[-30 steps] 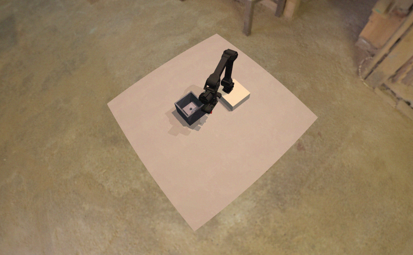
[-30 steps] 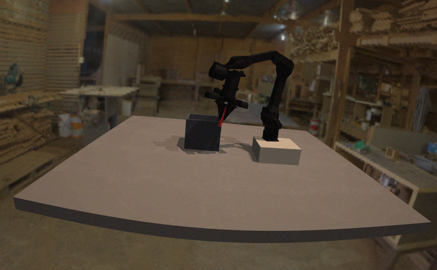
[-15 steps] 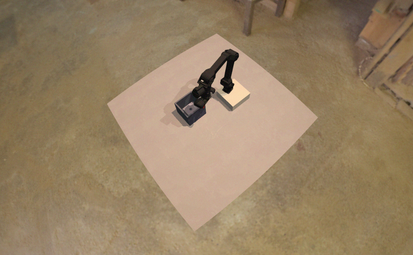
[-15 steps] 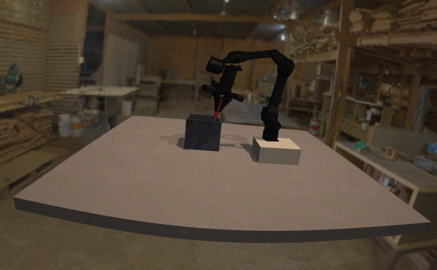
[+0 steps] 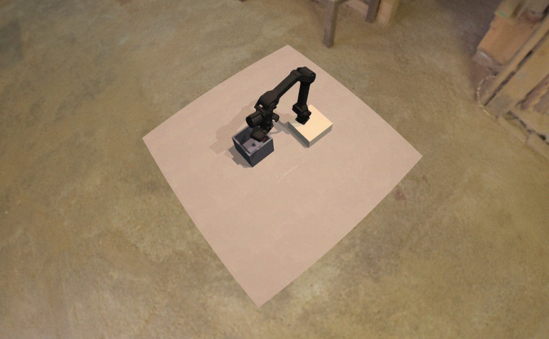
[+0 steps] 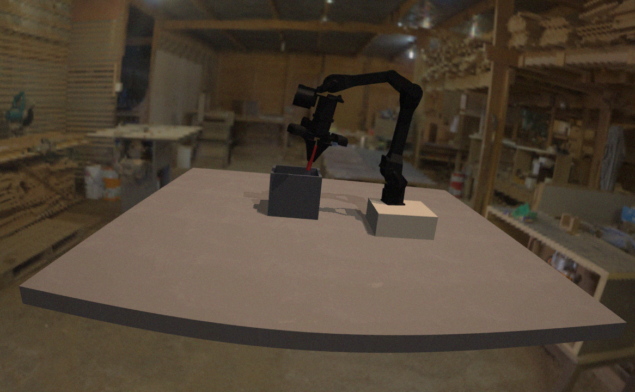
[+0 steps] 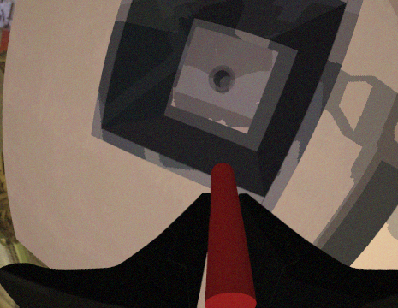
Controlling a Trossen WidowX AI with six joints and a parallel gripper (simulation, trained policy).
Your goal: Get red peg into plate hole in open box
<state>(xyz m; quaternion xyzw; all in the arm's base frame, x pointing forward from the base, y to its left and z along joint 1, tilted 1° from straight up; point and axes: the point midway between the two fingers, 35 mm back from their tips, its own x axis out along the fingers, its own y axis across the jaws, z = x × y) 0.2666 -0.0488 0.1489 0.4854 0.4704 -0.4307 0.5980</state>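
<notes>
The plate is 30 mm ahead of my gripper tip, 70 mm to the right of it and 140 mm below it. The rest, counted from my gripper tip: red peg 10 mm above.
</notes>
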